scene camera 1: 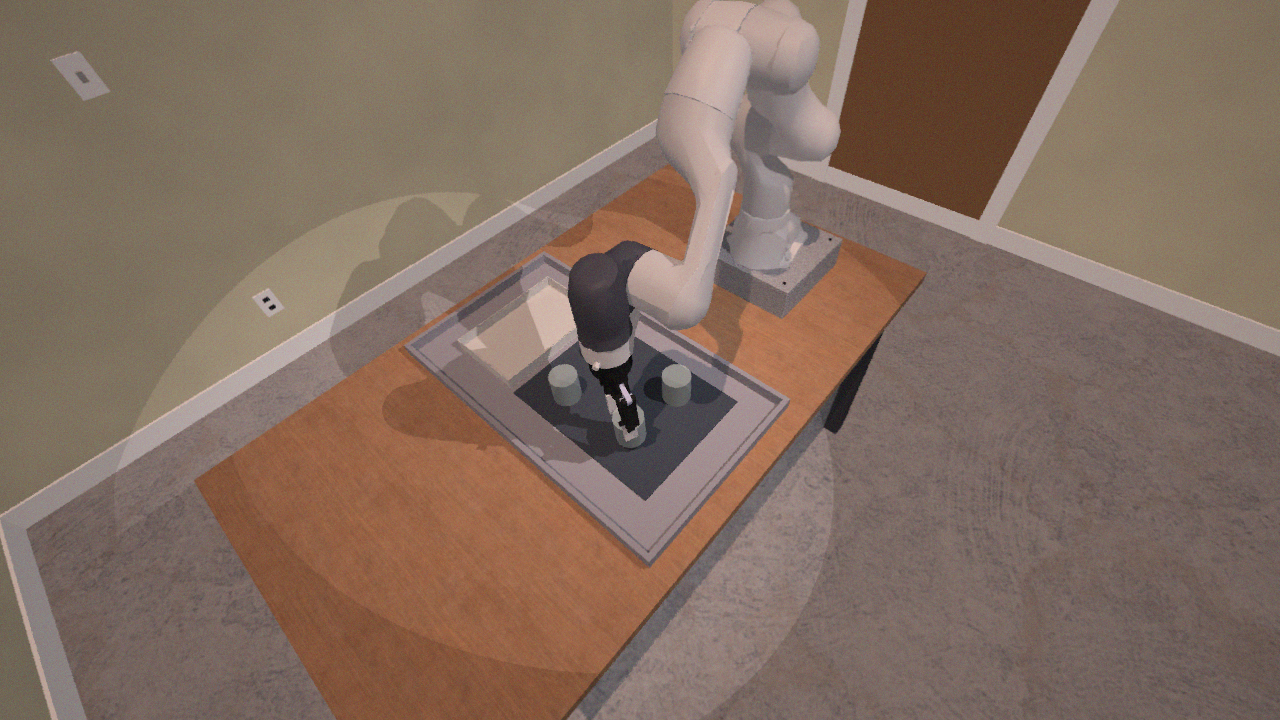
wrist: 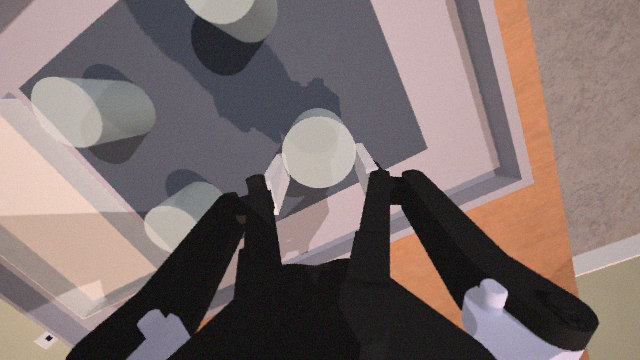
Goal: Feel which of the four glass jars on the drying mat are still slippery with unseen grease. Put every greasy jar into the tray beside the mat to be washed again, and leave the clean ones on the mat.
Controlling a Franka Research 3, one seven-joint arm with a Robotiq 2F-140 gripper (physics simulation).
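Observation:
My gripper (scene camera 1: 629,419) (wrist: 320,161) points down and is shut on the front glass jar, one finger pad on each side. This pale, round-topped jar (scene camera 1: 631,438) (wrist: 319,152) is upright over the front part of the dark drying mat (scene camera 1: 646,479) (wrist: 382,100); whether its base touches the mat I cannot tell. A second jar (scene camera 1: 564,385) (wrist: 172,222) and a third jar (scene camera 1: 675,385) (wrist: 250,20) stand on the mat. A fourth jar (wrist: 92,112) stands near the tray side; the arm hides it in the scene view. The cream tray (scene camera 1: 514,344) (wrist: 55,240) lies beside the mat. Grease is not visible.
A grey raised-edge surround (scene camera 1: 590,488) (wrist: 415,65) encloses the mat and tray on the wooden table (scene camera 1: 402,537) (wrist: 530,215). The arm's grey base (scene camera 1: 765,291) stands at the back of the table. The second jar stands between the held jar and the tray.

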